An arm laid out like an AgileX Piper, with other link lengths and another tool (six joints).
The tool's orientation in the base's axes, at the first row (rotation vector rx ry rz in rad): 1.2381, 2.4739, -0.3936
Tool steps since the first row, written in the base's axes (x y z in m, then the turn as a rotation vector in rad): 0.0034, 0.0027, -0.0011, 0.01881, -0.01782, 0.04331; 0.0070, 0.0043, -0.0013, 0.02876, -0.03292, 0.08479; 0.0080, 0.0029, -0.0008, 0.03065, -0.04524, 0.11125; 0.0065, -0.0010, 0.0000, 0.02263, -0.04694, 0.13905; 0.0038, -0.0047, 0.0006, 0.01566, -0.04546, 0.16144; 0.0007, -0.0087, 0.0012, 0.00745, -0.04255, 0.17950; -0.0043, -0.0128, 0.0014, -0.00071, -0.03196, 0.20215; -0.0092, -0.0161, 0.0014, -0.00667, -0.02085, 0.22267; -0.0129, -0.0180, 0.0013, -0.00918, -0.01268, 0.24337; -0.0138, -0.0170, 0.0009, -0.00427, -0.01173, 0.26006; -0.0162, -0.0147, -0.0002, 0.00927, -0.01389, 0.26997; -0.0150, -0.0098, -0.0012, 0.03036, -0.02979, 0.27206
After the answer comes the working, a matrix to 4 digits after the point.
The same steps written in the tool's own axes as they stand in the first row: 0.0005, 0.0044, 0.0005, -0.04153, 0.00092, -0.02867; -0.0003, 0.0083, 0.0007, -0.07538, -0.00357, -0.05835; -0.0021, 0.0082, 0.0010, -0.09641, -0.01161, -0.07703; -0.0043, 0.0047, 0.0016, -0.10488, -0.02162, -0.10288; -0.0057, 0.0003, 0.0020, -0.10938, -0.02844, -0.12491; -0.0071, -0.0046, 0.0025, -0.11034, -0.03504, -0.14382; -0.0073, -0.0110, 0.0030, -0.10779, -0.03756, -0.16987; -0.0069, -0.0169, 0.0034, -0.10521, -0.03780, -0.19381; -0.0062, -0.0210, 0.0036, -0.10672, -0.03697, -0.21614; -0.0048, -0.0211, 0.0034, -0.11584, -0.03397, -0.23068; -0.0013, -0.0216, 0.0030, -0.12914, -0.02517, -0.23633; 0.0019, -0.0177, 0.0022, -0.15316, -0.01753, -0.22817
The tool's axes in the first row as the columns of a matrix, in the base's axes (rounded; the answer above uses it unrounded):
-0.5594, 0.8091, 0.1802
0.7132, 0.5806, -0.3928
-0.4224, -0.0912, -0.9018

